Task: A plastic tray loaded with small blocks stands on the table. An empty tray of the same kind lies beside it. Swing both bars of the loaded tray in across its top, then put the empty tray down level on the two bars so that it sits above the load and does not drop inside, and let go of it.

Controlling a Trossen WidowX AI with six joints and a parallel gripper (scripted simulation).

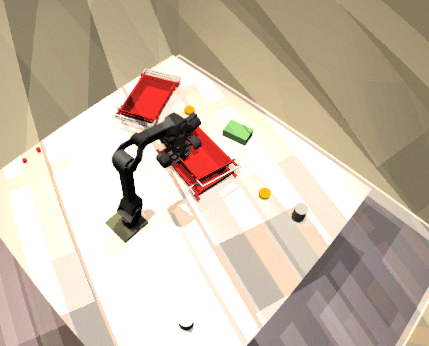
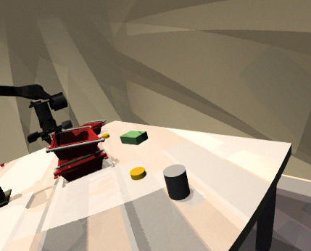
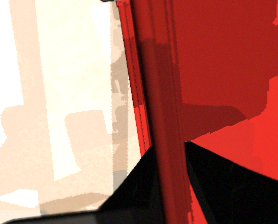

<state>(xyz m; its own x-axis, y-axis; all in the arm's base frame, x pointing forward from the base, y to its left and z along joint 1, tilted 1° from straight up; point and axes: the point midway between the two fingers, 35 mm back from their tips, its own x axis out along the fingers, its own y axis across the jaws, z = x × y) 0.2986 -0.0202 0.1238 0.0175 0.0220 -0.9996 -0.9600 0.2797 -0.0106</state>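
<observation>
My gripper tip is now 8 cm short of the red tray, 2 cm to the left of it and 2 cm below it. From my gripper tip the other things lie so: green block: 35 cm ahead, 7 cm to the right, 8 cm below.
</observation>
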